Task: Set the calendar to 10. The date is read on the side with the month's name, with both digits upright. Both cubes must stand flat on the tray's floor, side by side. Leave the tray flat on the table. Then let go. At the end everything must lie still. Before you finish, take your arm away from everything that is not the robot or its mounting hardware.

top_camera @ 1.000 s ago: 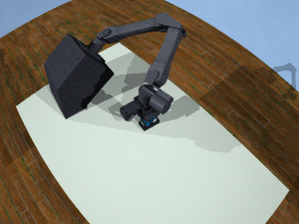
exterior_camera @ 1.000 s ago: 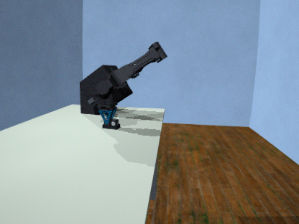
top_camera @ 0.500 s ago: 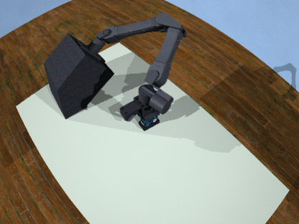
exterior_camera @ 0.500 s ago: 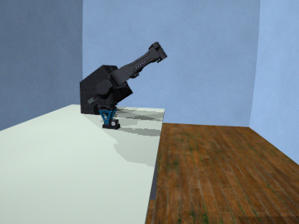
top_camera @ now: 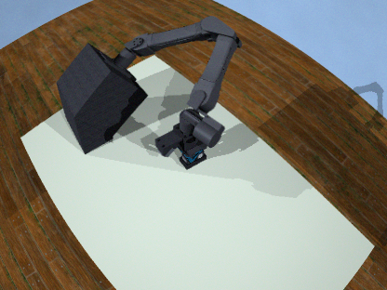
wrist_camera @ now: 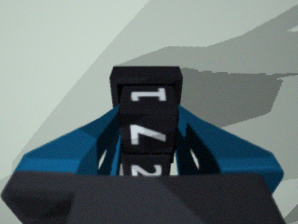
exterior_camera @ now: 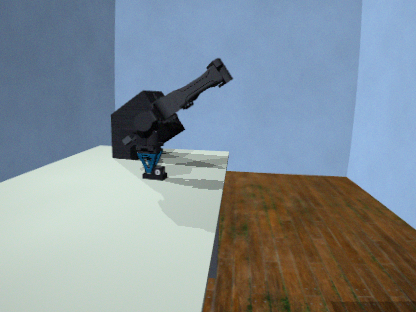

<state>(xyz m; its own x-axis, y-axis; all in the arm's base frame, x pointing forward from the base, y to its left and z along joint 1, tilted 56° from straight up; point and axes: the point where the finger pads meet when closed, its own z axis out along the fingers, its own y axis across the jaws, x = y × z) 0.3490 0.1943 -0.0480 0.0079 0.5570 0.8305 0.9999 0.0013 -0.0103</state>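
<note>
Right now my hand is 20 mm to the right of the black tray and 20 mm above it.
</note>
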